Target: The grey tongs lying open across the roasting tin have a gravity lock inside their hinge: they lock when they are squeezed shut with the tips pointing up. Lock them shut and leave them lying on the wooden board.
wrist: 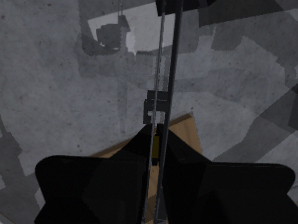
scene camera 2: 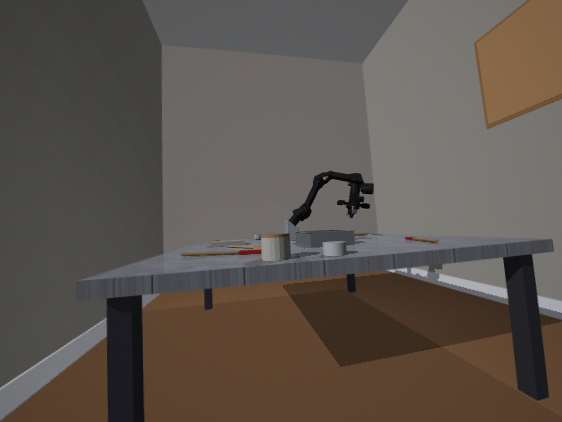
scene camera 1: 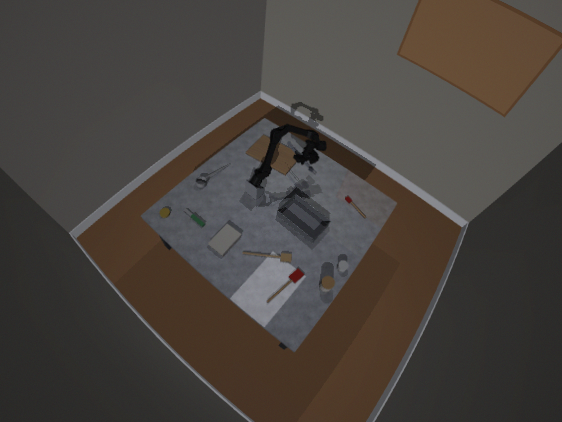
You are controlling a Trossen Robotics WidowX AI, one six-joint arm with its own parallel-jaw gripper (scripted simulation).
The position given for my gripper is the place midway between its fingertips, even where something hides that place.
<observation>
In view: my gripper [wrist: 154,128], a wooden board [scene camera 1: 282,161] and a grey roasting tin [scene camera 1: 305,219].
The grey roasting tin also shows in scene camera 2 [scene camera 2: 316,238].
</observation>
